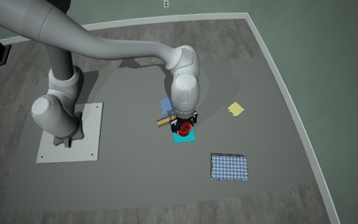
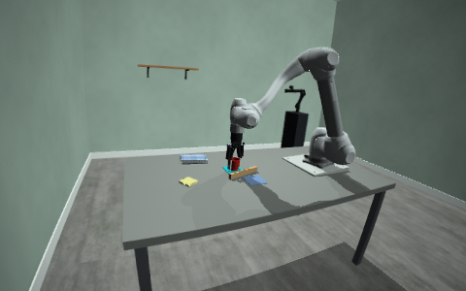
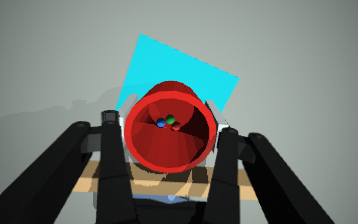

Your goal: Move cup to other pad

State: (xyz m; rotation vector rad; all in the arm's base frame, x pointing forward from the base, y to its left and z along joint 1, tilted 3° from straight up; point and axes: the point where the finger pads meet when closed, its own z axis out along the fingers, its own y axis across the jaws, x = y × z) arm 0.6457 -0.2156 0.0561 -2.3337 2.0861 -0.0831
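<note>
Right now my hand is 20 mm above the red cup. The rest, counted from my hand: wooden rail 10 mm behind, 90 mm to the left, 30 mm below.
</note>
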